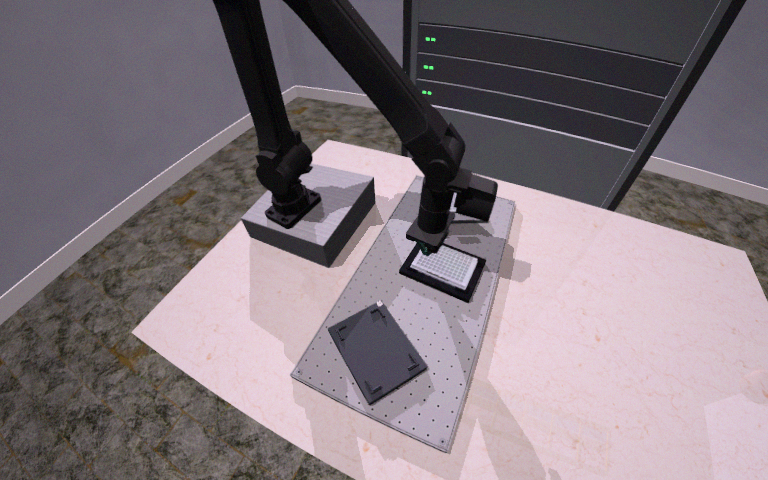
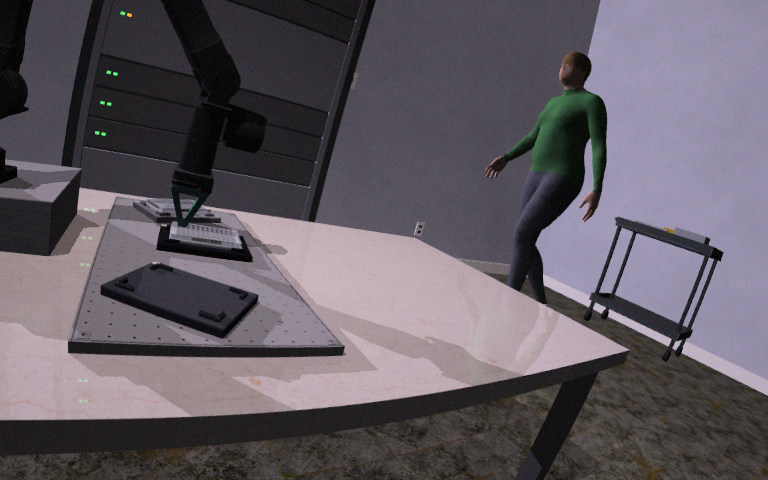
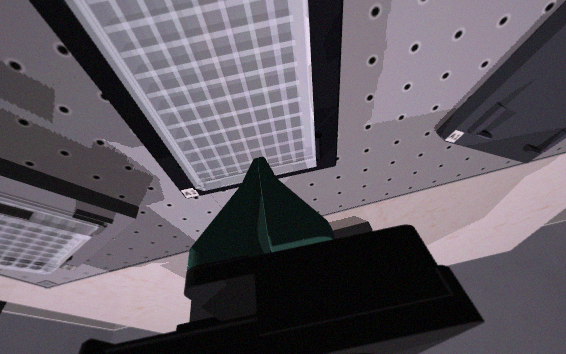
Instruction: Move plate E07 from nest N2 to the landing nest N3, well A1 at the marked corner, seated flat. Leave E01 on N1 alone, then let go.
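Plate E07 (image 1: 446,266) (image 2: 206,234) (image 3: 218,87), a clear white well plate, sits in the black nest N2 (image 1: 461,294) (image 2: 198,251) (image 3: 326,76). My gripper (image 1: 427,251) (image 2: 182,223) (image 3: 260,164) is shut with its green fingers pressed together and nothing between them. Its tip stands at the plate's short edge, near the A1 label (image 3: 190,193). Landing nest N3 (image 1: 376,350) (image 2: 177,296) (image 3: 485,118) is dark grey and empty, with an A1 mark at one corner (image 3: 454,135). Plate E01 (image 2: 162,207) (image 3: 62,236) lies on N1 behind the gripper.
All nests sit on a grey perforated breadboard (image 1: 446,350) (image 2: 286,325) on a pale table (image 1: 580,310). The arm's base block (image 1: 322,227) is to the left. A server rack (image 1: 529,103) stands behind. A person in green (image 2: 560,154) and a cart (image 2: 653,273) are beyond the table.
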